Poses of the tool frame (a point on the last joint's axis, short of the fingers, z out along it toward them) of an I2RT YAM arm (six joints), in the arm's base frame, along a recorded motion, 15 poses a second.
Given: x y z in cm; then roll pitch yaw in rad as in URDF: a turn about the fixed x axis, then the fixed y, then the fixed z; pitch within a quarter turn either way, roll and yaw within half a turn.
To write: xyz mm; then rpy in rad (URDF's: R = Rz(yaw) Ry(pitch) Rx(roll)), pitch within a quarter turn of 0, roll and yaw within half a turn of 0. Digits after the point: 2 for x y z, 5 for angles.
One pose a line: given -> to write
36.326 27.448 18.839 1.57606 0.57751 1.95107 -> 363.26 274.48 188.39 1.57606 0.57751 1.95107
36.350 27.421 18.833 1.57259 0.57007 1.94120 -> 363.50 274.21 188.33 1.57259 0.57007 1.94120
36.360 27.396 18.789 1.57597 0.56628 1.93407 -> 363.60 273.96 187.89 1.57597 0.56628 1.93407
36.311 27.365 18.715 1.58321 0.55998 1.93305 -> 363.11 273.65 187.15 1.58321 0.55998 1.93305
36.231 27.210 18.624 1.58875 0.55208 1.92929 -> 362.31 272.10 186.24 1.58875 0.55208 1.92929
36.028 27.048 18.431 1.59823 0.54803 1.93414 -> 360.28 270.48 184.31 1.59823 0.54803 1.93414
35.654 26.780 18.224 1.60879 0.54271 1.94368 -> 356.54 267.80 182.24 1.60879 0.54271 1.94368
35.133 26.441 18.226 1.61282 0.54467 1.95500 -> 351.33 264.41 182.26 1.61282 0.54467 1.95500
